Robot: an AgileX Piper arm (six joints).
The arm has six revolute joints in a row. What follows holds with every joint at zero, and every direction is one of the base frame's. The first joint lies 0.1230 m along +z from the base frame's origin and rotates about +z. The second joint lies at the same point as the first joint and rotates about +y. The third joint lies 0.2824 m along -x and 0.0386 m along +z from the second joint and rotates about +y. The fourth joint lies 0.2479 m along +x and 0.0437 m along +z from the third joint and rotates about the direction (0.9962, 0, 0.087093). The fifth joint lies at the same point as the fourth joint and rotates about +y. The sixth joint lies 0.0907 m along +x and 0.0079 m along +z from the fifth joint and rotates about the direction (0.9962, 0, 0.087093). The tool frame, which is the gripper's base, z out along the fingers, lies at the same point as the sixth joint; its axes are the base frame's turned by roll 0.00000, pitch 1.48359 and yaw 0.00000 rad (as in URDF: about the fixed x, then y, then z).
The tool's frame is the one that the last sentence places.
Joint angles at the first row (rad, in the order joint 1, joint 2, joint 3, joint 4, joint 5, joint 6):
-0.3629, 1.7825, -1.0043, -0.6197, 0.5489, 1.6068
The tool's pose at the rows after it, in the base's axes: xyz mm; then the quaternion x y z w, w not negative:
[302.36, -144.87, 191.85, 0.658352, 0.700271, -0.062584, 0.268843]
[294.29, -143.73, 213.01, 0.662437, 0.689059, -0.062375, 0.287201]
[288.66, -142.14, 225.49, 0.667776, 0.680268, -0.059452, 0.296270]
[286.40, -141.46, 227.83, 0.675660, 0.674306, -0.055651, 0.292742]
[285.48, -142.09, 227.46, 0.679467, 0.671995, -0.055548, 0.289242]
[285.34, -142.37, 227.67, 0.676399, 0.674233, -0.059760, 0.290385]
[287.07, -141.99, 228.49, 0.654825, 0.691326, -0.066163, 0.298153]
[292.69, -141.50, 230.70, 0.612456, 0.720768, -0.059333, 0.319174]
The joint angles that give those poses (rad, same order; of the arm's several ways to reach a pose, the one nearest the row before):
-0.3629, 1.7126, -1.0042, -0.6135, 0.5654, 1.6068
-0.3640, 1.6459, -1.0043, -0.6124, 0.5997, 1.6068
-0.3640, 1.6047, -1.0043, -0.6022, 0.6221, 1.6067
-0.3659, 1.5946, -1.0043, -0.5808, 0.6342, 1.6050
-0.3694, 1.5946, -1.0043, -0.5720, 0.6395, 1.6030
-0.3685, 1.5946, -1.0043, -0.5829, 0.6422, 1.6030
-0.3641, 1.5946, -1.0036, -0.6059, 0.6276, 1.5704
-0.3641, 1.5946, -1.0036, -0.6156, 0.5611, 1.4880

